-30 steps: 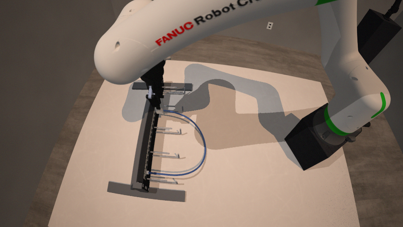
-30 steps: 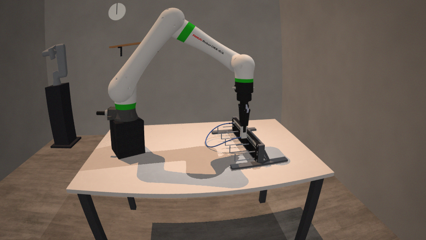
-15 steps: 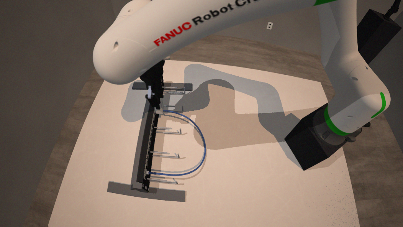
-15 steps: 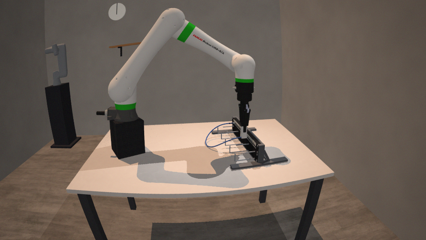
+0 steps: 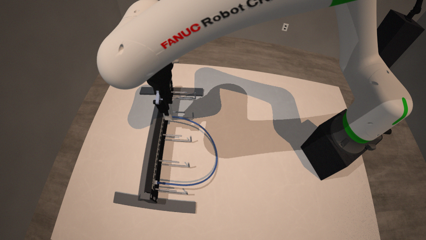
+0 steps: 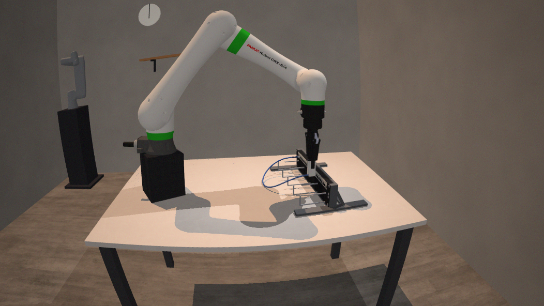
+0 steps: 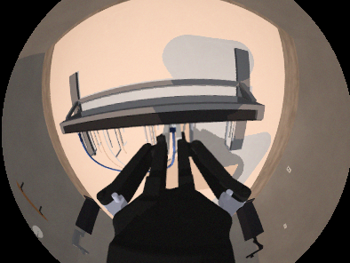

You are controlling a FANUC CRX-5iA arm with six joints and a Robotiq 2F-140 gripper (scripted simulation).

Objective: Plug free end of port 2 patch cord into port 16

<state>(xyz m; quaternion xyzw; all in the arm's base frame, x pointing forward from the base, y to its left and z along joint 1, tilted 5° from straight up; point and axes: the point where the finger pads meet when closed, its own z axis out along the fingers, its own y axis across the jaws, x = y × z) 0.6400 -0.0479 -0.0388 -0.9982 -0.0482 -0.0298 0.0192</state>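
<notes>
The plug lies 30 mm below my hand and 10 mm ahead of it.
</notes>
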